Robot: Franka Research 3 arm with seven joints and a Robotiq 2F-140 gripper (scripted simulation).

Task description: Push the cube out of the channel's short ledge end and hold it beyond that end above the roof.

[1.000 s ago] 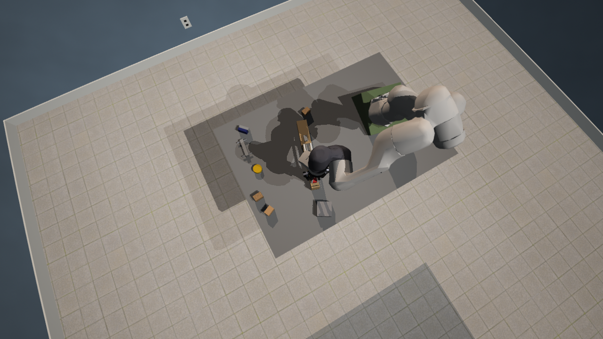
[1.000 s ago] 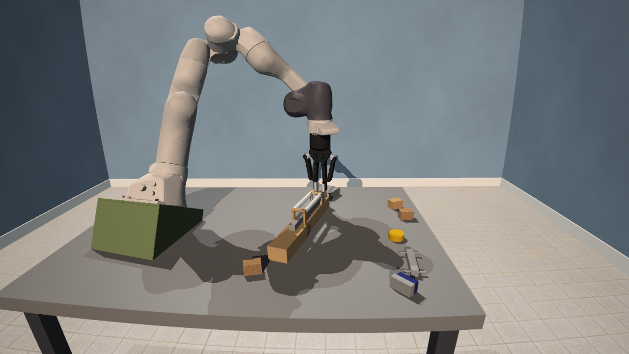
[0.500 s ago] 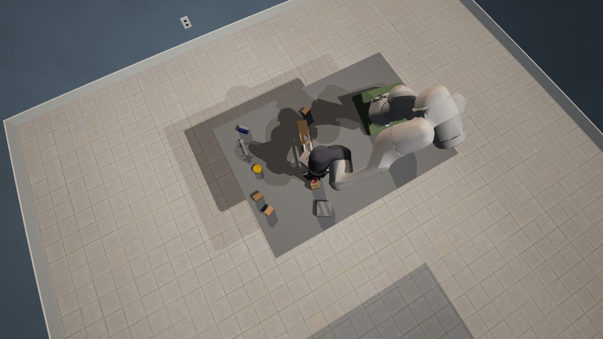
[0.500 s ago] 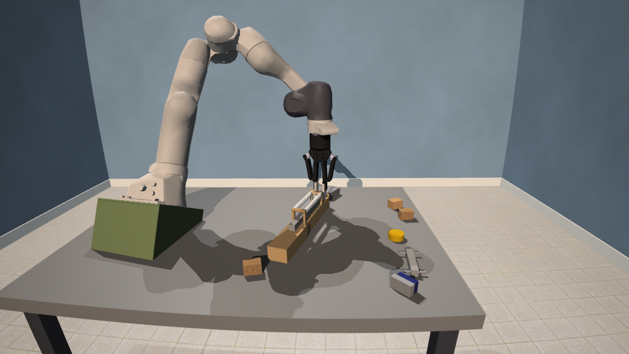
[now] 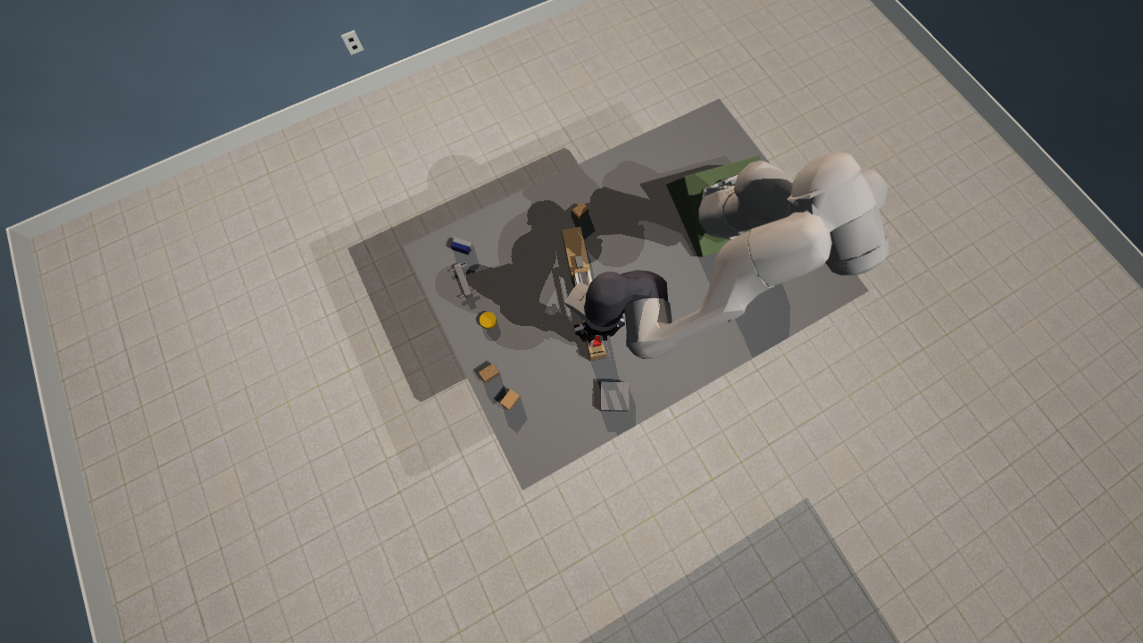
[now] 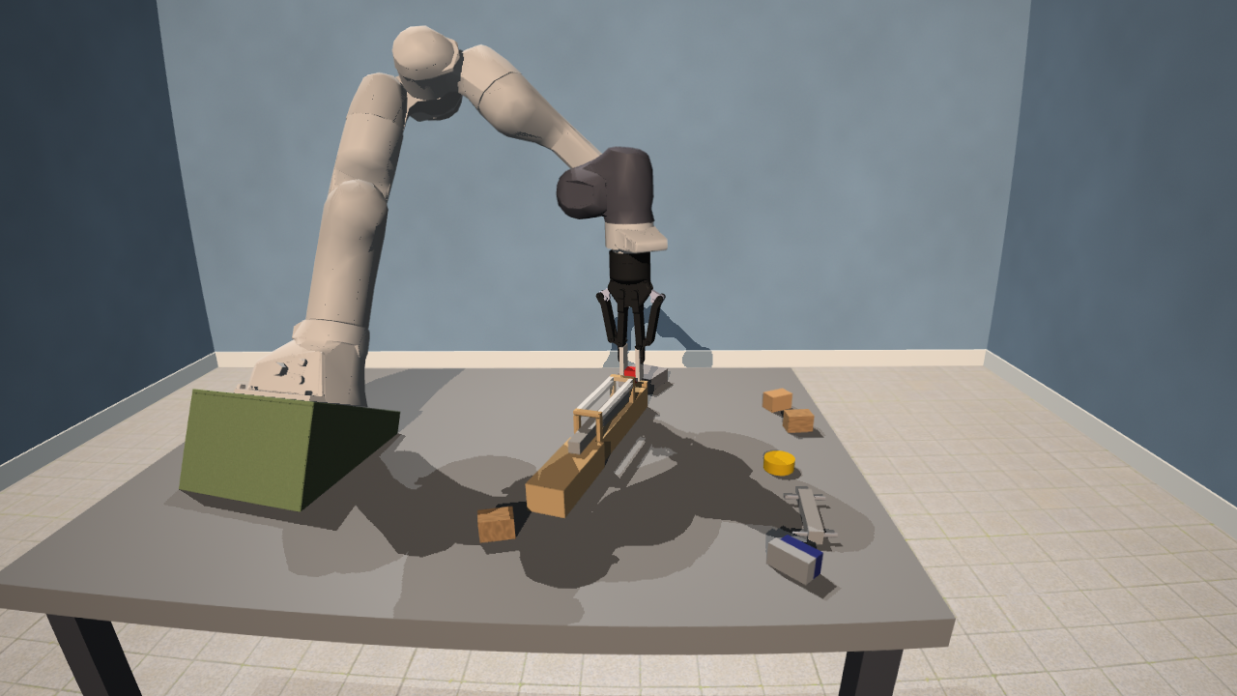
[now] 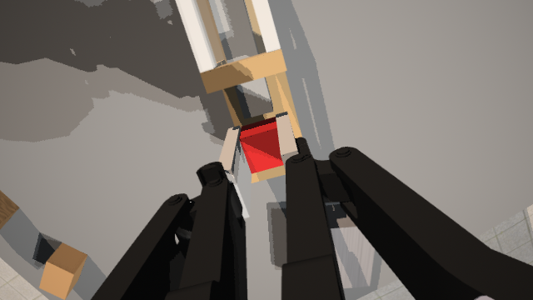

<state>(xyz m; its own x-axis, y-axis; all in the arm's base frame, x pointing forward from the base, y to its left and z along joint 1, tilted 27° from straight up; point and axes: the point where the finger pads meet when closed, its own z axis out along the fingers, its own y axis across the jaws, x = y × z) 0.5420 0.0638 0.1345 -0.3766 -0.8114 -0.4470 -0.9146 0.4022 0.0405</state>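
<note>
Now: the long grey bar 40 mm behind my hand, 80 mm to the right of it and 50 mm below it. The rest, counted from my hand: red cube (30 mm below); then long wooden channel (60 mm behind, 120 mm to the right, 50 mm below); then grey box (40 mm ahead, 150 mm to the left, 90 mm below).
</note>
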